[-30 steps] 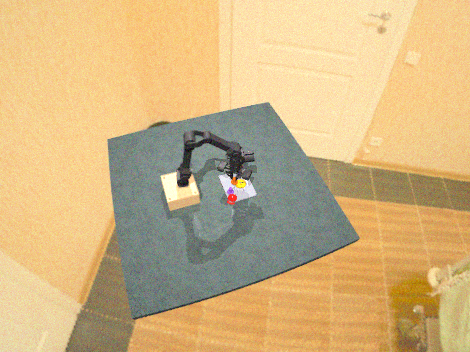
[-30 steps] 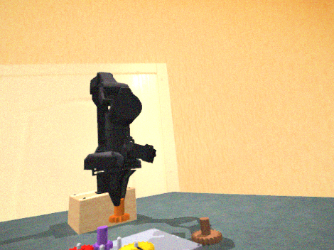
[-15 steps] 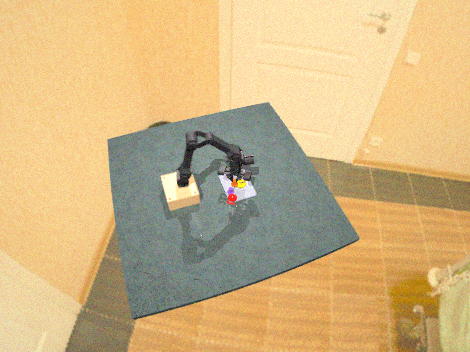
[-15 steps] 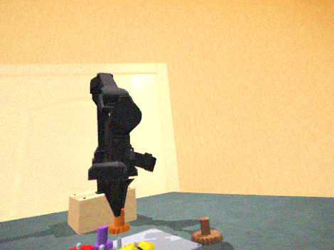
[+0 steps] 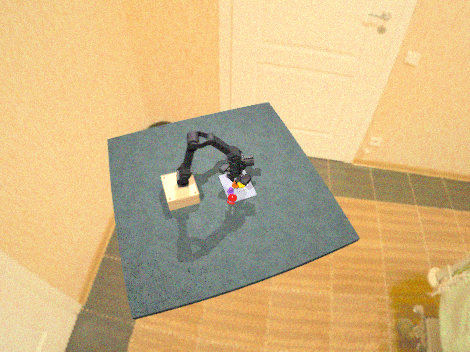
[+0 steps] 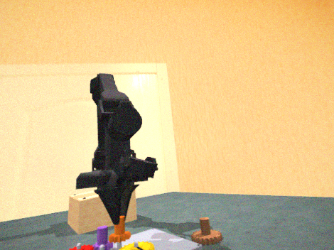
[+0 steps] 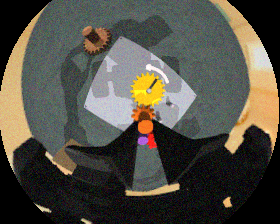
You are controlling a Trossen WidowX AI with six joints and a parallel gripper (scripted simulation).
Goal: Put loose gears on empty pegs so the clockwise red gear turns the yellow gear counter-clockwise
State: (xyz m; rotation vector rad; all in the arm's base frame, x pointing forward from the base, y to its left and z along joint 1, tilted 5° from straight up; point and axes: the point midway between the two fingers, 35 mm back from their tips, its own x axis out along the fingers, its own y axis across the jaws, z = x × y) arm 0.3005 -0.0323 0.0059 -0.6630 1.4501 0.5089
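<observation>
The orange gear lies 1 cm below my gripper tip. The rest, counted from my gripper tip: red gear (7 cm to the right, 4 cm below, 3 cm behind); then yellow gear (4 cm below, 4 cm ahead, 2 cm to the left); then purple gear (3 cm to the right, 3 cm below, 3 cm behind).
</observation>
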